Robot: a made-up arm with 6 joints. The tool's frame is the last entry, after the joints.
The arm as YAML. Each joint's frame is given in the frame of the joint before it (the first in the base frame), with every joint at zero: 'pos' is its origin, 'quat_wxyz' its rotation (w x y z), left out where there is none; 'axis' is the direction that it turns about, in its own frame. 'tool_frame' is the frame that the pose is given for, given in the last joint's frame.
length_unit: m
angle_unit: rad
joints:
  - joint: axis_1
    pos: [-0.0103, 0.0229, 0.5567]
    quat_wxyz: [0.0, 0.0, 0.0, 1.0]
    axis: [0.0, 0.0, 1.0]
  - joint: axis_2
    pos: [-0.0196, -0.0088, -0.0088]
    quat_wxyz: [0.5, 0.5, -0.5, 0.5]
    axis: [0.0, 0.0, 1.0]
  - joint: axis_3
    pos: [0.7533, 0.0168, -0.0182]
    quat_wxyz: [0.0, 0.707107, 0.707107, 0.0]
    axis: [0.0, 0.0, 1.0]
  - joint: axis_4
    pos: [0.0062, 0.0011, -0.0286]
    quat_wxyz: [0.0, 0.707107, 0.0, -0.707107]
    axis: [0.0, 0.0, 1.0]
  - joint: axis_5
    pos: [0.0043, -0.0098, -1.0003]
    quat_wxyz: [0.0, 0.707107, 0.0, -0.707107]
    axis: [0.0, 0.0, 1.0]
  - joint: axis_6
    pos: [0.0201, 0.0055, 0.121]
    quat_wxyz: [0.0, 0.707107, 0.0, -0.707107]
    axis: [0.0, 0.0, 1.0]
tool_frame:
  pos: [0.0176, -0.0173, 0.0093]
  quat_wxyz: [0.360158, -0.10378, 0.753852, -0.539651]
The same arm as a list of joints. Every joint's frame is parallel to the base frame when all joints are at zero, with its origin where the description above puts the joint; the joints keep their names.
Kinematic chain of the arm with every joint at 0, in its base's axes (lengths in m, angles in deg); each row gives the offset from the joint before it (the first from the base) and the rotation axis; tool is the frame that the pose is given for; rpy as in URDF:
axis_1: xyz -0.0103 0.0229 0.5567 axis +z
axis_2: xyz 0.0196 0.0088 -0.0088 axis +y
axis_3: xyz 0.0168 -0.0182 0.7533 axis -y
axis_4: xyz 0.0062 0.0286 0.0011 axis -x
axis_5: xyz 1.0003 0.0043 0.0098 axis -y
axis_6: xyz 0.0201 -0.121 0.0055 axis -x
tool: xyz -0.0093 0.0176 0.0173 rpy -28.19 -33.04 -59.06

